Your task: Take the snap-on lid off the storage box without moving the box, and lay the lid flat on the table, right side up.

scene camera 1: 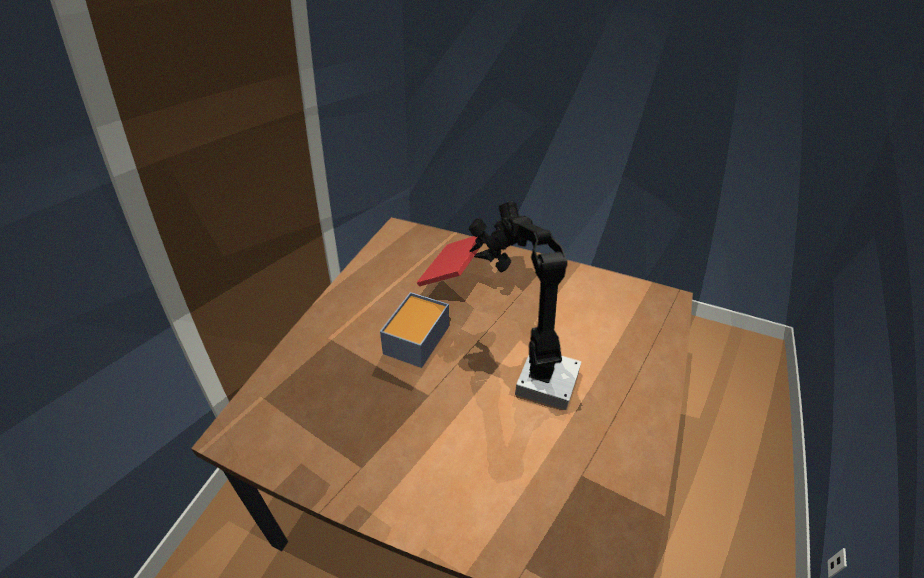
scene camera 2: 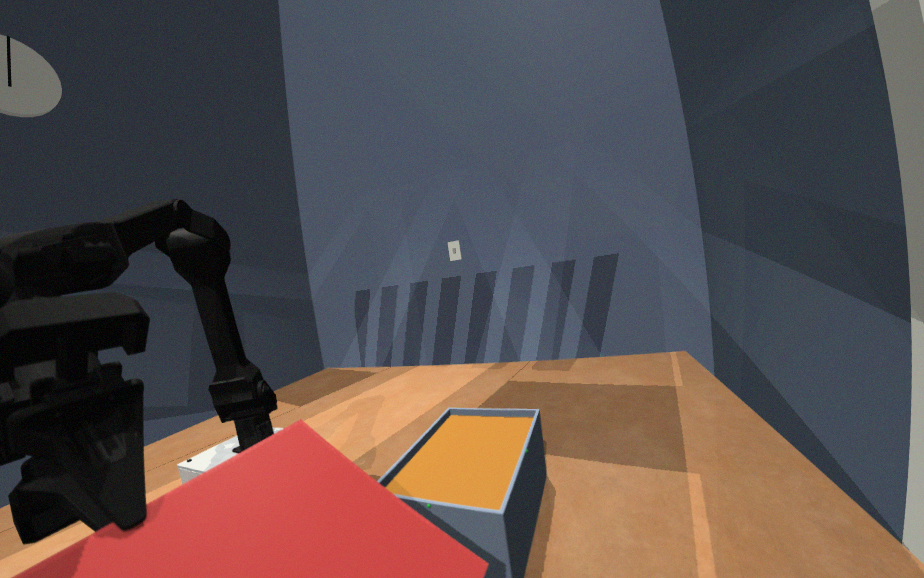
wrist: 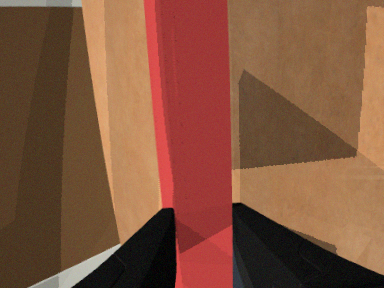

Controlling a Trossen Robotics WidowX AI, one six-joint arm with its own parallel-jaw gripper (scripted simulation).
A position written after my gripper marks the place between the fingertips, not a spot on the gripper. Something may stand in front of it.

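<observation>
With my gripper point(scene camera 2: 135, 535) I carry a red lid point(scene camera 2: 292, 498).
</observation>
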